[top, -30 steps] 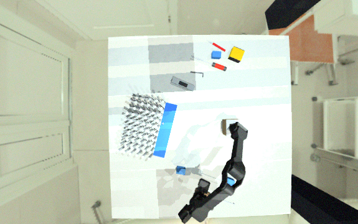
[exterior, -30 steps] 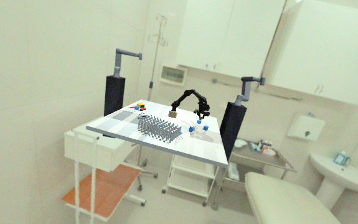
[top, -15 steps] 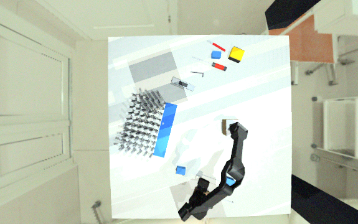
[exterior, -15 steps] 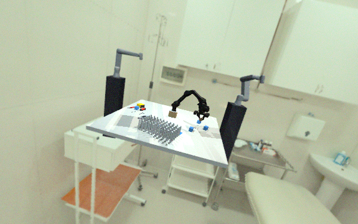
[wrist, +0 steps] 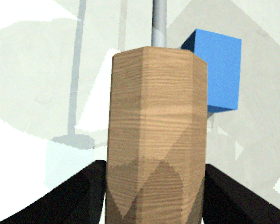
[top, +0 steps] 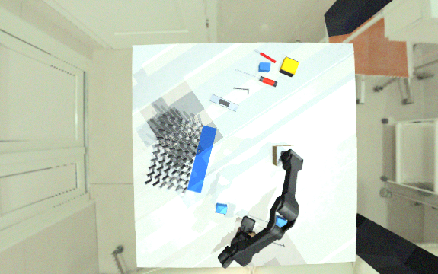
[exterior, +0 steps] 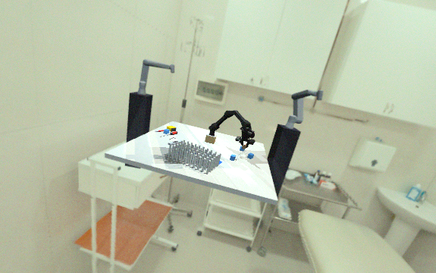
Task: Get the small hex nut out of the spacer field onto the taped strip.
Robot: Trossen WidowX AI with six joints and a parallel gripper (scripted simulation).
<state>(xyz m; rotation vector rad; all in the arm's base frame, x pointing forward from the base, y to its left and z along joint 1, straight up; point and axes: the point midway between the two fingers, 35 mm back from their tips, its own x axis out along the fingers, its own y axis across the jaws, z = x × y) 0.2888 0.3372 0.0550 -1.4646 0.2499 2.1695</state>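
Now: the hook tool 90 mm behind my gripper tip and 50 mm to the left of it. Round my gripper tip: blue taped strip 400 mm to the right, 170 mm ahead, 110 mm below; yellow block 830 mm to the right, 400 mm behind, 90 mm below; grey flat tool 690 mm to the right, 90 mm below.
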